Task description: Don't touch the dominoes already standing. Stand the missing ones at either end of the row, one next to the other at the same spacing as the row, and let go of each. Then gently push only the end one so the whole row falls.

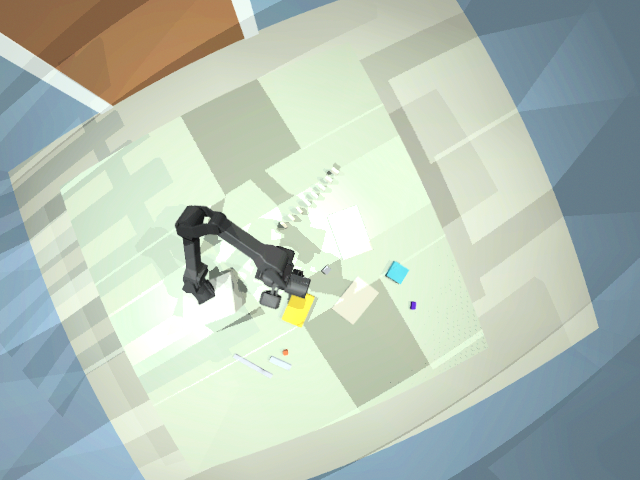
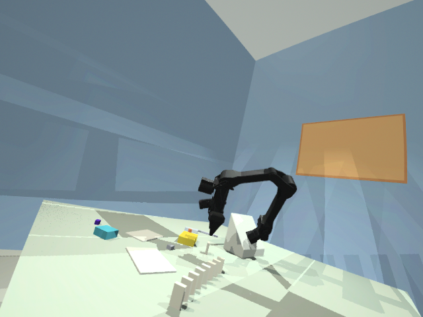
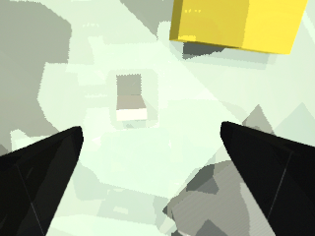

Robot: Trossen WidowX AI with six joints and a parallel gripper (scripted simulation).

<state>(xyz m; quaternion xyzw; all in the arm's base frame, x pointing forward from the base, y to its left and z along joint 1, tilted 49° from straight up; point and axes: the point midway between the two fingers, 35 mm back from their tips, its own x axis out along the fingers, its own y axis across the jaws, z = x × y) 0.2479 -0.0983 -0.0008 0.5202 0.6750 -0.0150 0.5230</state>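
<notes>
My gripper tip is now 130 mm to the left of the yellow block, 70 mm above it and 10 mm past it. Also, from my gripper tip: orange cube 250 mm to the right, 130 mm behind, 80 mm below; then grey cube 140 mm ahead, 80 mm below, 60 mm to the right; then cyan block 360 mm ahead, 190 mm to the right, 80 mm below.
</notes>
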